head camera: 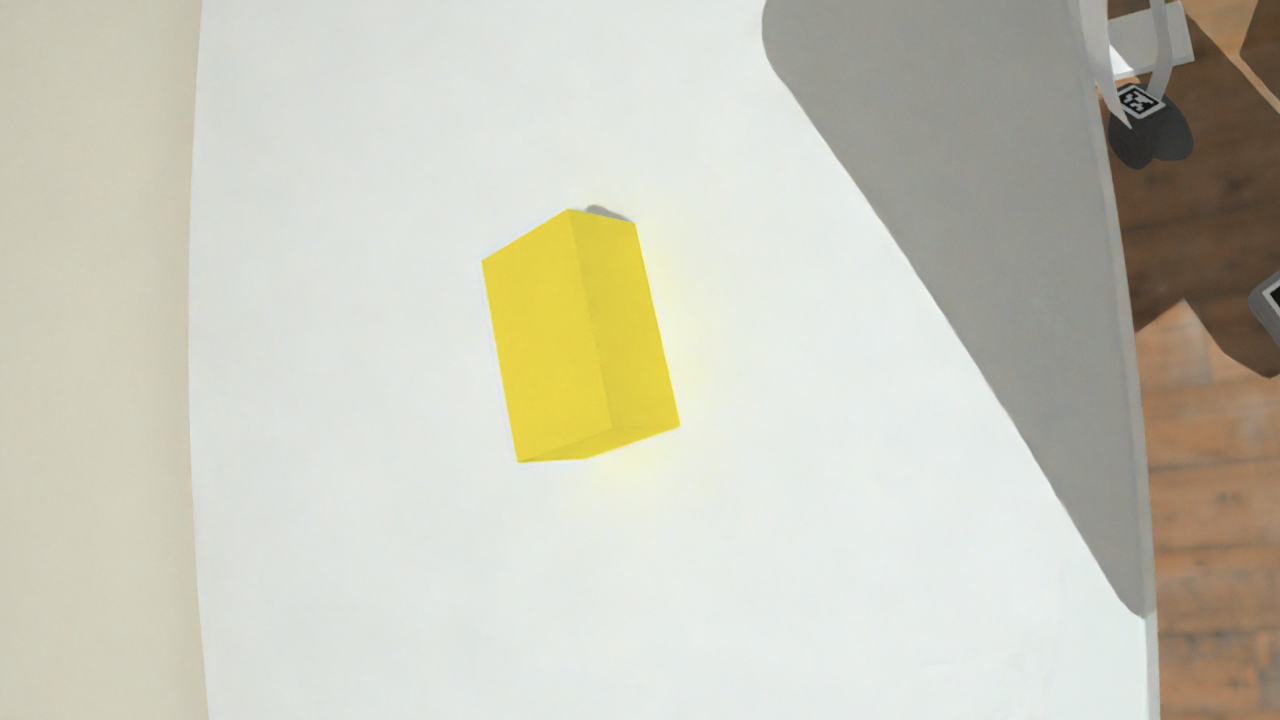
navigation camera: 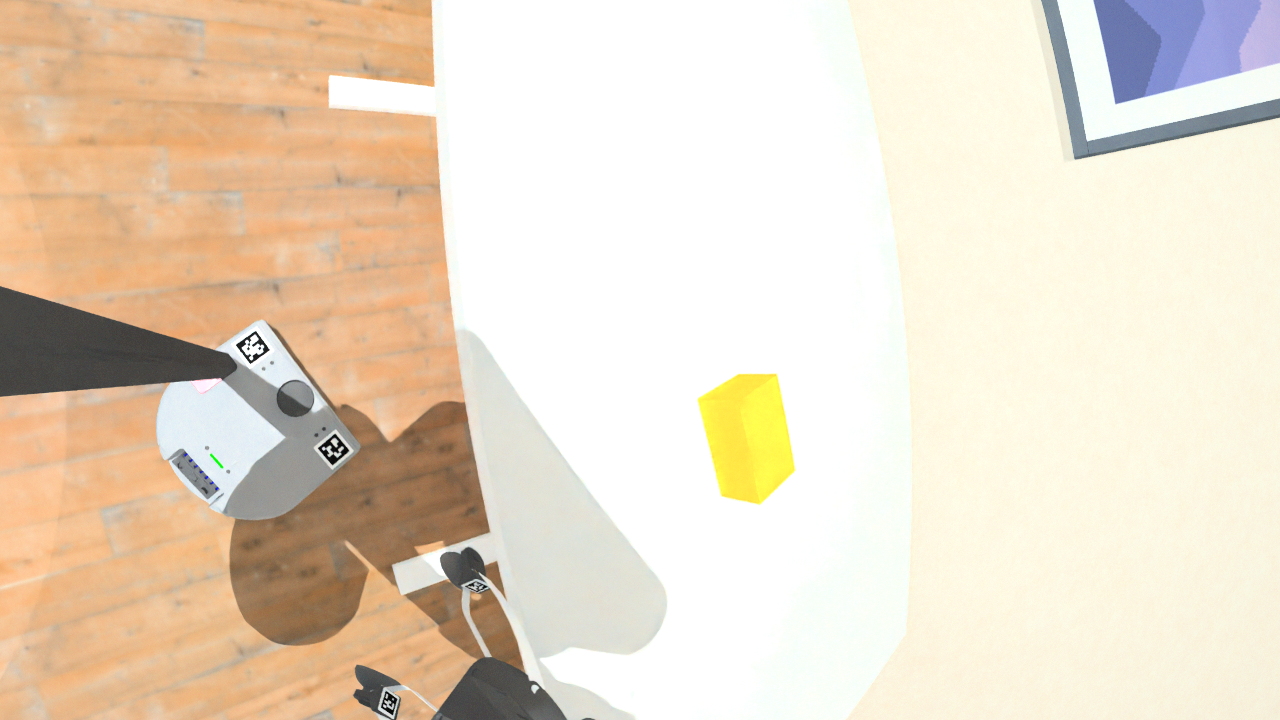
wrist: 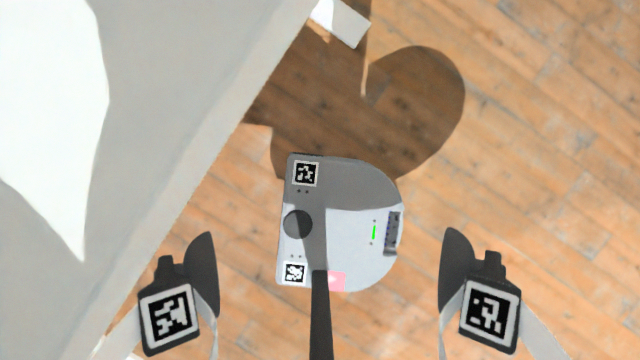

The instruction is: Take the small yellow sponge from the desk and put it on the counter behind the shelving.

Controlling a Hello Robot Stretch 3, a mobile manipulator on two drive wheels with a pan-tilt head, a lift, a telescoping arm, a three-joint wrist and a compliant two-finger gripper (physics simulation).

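Where they show: gripper, fingertip midpoint: (head camera: 1248, 42) (navigation camera: 412, 614) (wrist: 328, 258); robot's base, origin of the base link: (navigation camera: 293, 396) (wrist: 301, 210).
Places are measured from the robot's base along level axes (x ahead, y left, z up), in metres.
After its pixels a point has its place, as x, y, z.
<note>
The yellow sponge (head camera: 572, 340) @(0.260, -0.204, 0.995) (navigation camera: 747, 438) @(0.252, -0.194, 0.995) is a block on the white desk (head camera: 358, 582) @(0.547, -0.217, 0.950) (navigation camera: 671, 179) @(0.355, 0.011, 0.950) (wrist: 165, 75) @(0.004, -0.241, 0.950), between its front edge and the wall. It does not show in the wrist view. My gripper (navigation camera: 418, 626) @(-0.033, -0.171, 0.833) (wrist: 328, 258) @(-0.033, -0.171, 0.833) is open and empty, its fingers wide apart. It is at the desk's front edge, apart from the sponge. In the head view one finger shows at the upper right, by that edge. The counter and the shelving do not show.
My base (navigation camera: 255, 429) @(-0.096, 0.001, 0.160) (wrist: 350, 225) @(-0.129, -0.011, 0.159) stands on the wooden floor (navigation camera: 268, 179) @(0.235, 0.453, 0.000) (wrist: 550, 175) @(-0.731, -0.187, 0.000) beside the desk. White desk feet (navigation camera: 380, 95) (wrist: 350, 27) stick out from under the desk. A wall (head camera: 89, 358) @(0.739, -0.531, 1.034) (navigation camera: 1074, 402) @(0.727, -0.555, 1.225) with a framed picture (navigation camera: 1163, 44) @(0.937, -0.098, 1.385) runs behind it.
</note>
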